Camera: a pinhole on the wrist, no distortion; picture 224 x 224 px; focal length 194.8 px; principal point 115.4 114.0 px. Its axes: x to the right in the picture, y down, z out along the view. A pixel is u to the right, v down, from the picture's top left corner.
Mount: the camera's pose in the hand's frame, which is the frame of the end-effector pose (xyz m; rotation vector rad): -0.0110 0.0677 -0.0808 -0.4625 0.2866 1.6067
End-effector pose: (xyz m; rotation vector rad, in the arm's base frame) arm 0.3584 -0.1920 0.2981 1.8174 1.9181 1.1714
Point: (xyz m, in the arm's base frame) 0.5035 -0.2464 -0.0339
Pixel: outside the picture
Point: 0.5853 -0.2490 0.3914
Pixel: 188.3 135.7
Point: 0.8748 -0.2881 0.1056
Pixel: 93.6 174.4
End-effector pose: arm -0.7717 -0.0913 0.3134 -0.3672 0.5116 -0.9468
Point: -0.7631 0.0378 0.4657
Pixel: outside the picture
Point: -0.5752 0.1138 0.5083
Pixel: 64.8 153.1
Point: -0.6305 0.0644 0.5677
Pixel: 9.3 160.8
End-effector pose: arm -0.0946 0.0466 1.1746 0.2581 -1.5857 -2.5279
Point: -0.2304 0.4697 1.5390
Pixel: 40.6 83.6
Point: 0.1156 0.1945 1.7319
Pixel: 171.9 180.1
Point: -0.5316 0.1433 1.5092
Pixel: outside the picture
